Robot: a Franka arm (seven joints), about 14 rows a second.
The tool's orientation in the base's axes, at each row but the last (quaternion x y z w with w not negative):
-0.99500, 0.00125, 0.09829, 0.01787
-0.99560, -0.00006, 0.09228, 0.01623
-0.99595, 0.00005, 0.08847, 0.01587
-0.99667, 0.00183, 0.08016, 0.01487
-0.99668, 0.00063, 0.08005, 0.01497
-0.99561, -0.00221, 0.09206, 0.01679
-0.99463, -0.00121, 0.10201, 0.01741
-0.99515, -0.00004, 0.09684, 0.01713
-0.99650, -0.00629, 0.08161, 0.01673
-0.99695, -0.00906, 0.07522, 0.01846
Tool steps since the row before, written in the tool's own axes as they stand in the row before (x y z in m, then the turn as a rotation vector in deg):
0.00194, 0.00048, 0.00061, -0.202, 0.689, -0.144
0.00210, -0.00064, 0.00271, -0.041, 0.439, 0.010
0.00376, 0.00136, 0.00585, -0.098, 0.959, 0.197
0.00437, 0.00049, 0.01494, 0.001, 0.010, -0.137
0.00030, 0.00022, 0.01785, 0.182, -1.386, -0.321
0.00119, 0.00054, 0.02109, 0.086, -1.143, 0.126
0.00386, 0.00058, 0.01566, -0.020, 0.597, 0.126
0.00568, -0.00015, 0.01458, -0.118, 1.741, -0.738
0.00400, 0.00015, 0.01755, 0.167, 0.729, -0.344
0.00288, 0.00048, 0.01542, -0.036, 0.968, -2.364
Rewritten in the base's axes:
0.00178, -0.00046, -0.00099, -0.174, -0.694, 0.156
0.00157, 0.00073, -0.00303, -0.043, -0.439, -0.016
0.00267, -0.00116, -0.00646, -0.134, -0.953, -0.207
0.00192, -0.00005, -0.01545, 0.023, -0.014, 0.135
-0.00255, 0.00031, -0.01767, 0.236, 1.376, 0.329
-0.00270, 0.00017, -0.02096, 0.060, 1.147, -0.101
0.00060, -0.00002, -0.01613, -0.046, -0.592, -0.140
0.00276, 0.00067, -0.01539, 0.021, -1.766, 0.687
0.00109, 0.00048, -0.01796, 0.228, -0.737, 0.287
0.00054, 0.00013, -0.01568, 0.335, -1.052, 2.304

